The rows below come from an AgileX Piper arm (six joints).
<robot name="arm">
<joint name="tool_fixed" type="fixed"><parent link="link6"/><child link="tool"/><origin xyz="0 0 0" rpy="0 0 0"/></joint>
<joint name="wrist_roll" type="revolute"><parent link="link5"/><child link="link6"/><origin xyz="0 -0.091 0" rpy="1.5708 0 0"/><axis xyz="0 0 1"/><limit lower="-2.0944" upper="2.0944"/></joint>
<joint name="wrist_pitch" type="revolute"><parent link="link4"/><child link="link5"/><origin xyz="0 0 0" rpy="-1.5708 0 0"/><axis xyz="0 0 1"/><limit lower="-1.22" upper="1.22"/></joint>
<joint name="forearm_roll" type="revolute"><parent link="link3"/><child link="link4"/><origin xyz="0.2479 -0.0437 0" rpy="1.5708 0 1.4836"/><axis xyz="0 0 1"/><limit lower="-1.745" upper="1.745"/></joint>
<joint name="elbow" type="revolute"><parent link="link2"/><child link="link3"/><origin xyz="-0.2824 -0.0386 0" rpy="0 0 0"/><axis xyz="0 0 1"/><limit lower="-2.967" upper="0"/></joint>
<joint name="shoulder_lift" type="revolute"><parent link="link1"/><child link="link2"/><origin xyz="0 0 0" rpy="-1.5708 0 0"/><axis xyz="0 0 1"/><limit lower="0" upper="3.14"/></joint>
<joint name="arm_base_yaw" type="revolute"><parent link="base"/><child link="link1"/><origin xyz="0 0 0.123" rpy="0 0 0"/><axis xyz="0 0 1"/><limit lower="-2.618" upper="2.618"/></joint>
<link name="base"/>
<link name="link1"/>
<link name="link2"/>
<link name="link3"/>
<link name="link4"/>
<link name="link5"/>
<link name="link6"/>
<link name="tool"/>
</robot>
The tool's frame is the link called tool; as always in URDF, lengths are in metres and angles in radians.
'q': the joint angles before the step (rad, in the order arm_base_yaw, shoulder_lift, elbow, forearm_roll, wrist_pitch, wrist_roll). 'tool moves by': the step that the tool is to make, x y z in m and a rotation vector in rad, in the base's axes. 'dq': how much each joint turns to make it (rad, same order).
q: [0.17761, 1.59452, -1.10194, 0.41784, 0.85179, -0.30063]
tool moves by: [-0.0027, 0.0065, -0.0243, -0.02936, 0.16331, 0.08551]
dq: [0.01661, 0.07465, -0.00507, -0.01324, 0.11346, -0.02425]
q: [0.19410, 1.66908, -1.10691, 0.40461, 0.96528, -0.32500]
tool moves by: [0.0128, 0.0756, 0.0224, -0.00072, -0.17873, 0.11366]
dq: [0.22581, 0.05648, -0.15769, -0.07467, -0.10915, 0.11513]
